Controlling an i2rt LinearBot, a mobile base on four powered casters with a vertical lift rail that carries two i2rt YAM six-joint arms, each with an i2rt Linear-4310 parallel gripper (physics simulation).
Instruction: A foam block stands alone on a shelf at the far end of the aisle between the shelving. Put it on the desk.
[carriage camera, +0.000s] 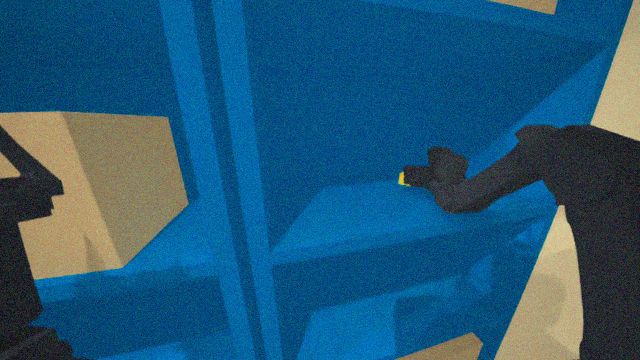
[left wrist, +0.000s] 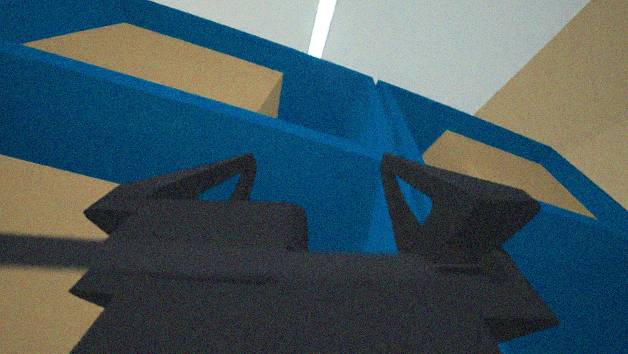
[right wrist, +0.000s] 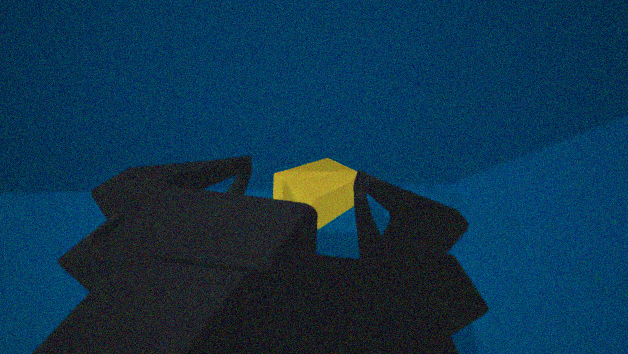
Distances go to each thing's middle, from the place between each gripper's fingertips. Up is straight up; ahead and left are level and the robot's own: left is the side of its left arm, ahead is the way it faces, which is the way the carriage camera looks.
Right now the yellow foam block (right wrist: 326, 185) is 60 mm below my right hand, 60 mm ahead of it and 20 mm to the right of it.
My left gripper is now 61 cm short of the yellow foam block, 68 cm to the left of it and 24 cm above it.
